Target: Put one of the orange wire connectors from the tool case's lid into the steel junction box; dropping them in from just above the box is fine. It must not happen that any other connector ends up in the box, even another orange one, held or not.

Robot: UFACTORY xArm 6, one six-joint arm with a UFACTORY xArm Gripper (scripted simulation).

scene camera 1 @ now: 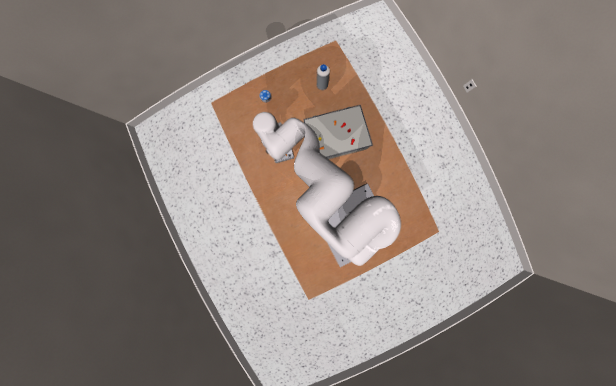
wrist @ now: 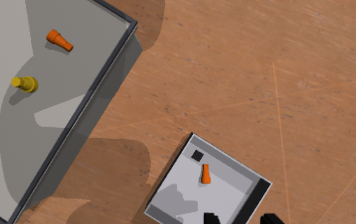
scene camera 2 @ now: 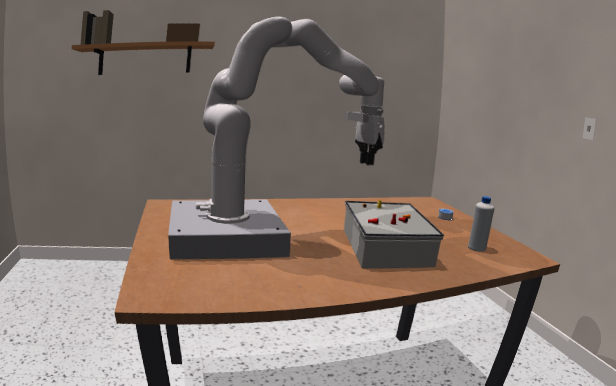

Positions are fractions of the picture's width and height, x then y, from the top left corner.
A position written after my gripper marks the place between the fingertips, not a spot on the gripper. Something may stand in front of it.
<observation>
I see my gripper (scene camera 2: 0.59, 0.43) and a tool case (scene camera 2: 0.67, 0.63).
The tool case also shows in scene camera 1 (scene camera 1: 0.55, 0.36) and in the wrist view (wrist: 0.29, 0.22).
</observation>
